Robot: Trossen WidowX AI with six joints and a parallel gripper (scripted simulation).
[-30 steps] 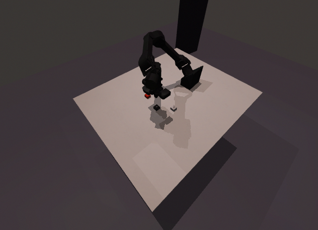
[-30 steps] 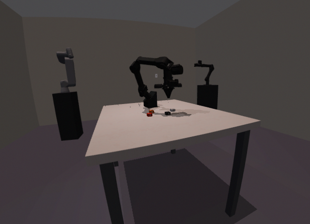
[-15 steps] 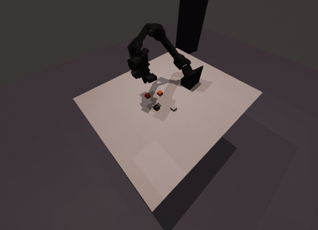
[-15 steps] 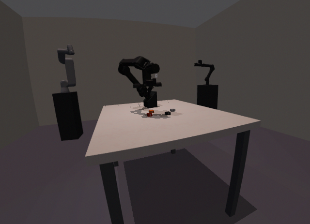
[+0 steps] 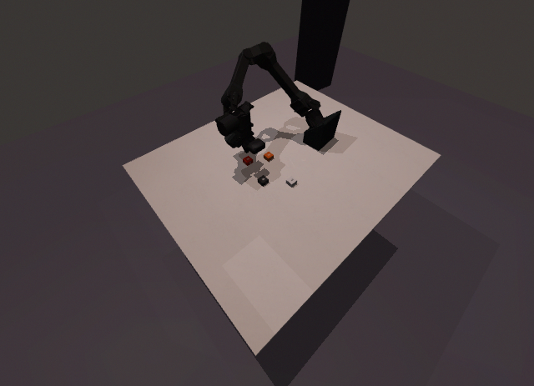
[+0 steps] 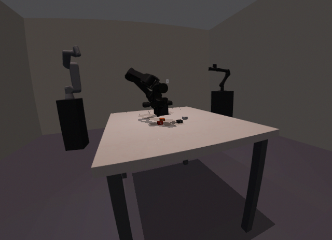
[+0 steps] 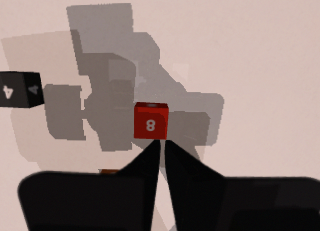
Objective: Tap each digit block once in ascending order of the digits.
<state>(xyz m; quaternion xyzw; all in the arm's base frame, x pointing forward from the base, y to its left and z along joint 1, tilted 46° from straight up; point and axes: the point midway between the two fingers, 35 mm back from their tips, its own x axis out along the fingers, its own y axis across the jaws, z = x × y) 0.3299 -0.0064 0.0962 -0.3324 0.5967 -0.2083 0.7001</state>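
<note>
Right now the red block is 4 cm below my gripper tip and 1 cm to the left of it. Round my gripper tip: grey block 21 cm to the left, 8 cm behind, 4 cm below; black block 14 cm to the left, 4 cm below, 1 cm ahead; orange block 9 cm behind, 4 cm to the left, 4 cm below.
</note>
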